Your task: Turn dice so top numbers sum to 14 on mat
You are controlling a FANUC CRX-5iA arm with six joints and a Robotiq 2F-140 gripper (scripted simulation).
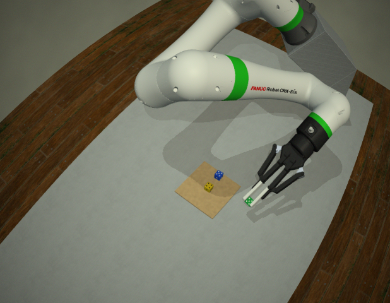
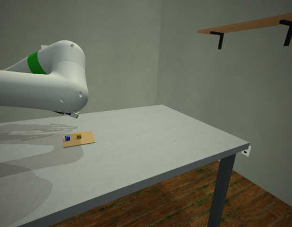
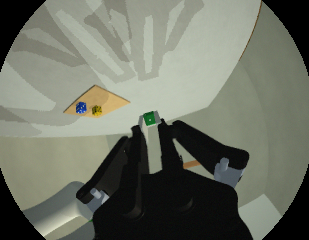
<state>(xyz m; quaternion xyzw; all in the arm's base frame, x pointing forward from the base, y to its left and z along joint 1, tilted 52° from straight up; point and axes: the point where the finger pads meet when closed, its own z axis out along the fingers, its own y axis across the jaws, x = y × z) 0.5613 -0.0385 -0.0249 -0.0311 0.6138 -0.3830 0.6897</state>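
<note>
Now: hand 140 mm to the left of the yellow die, 80 mm above it and 20 mm past it. Round my hand: green die 20 mm below, 20 mm ahead, 10 mm to the right; then tan mat 140 mm to the right, 90 mm below, 20 mm behind; then blue die 120 mm to the right, 80 mm below, 70 mm behind.
</note>
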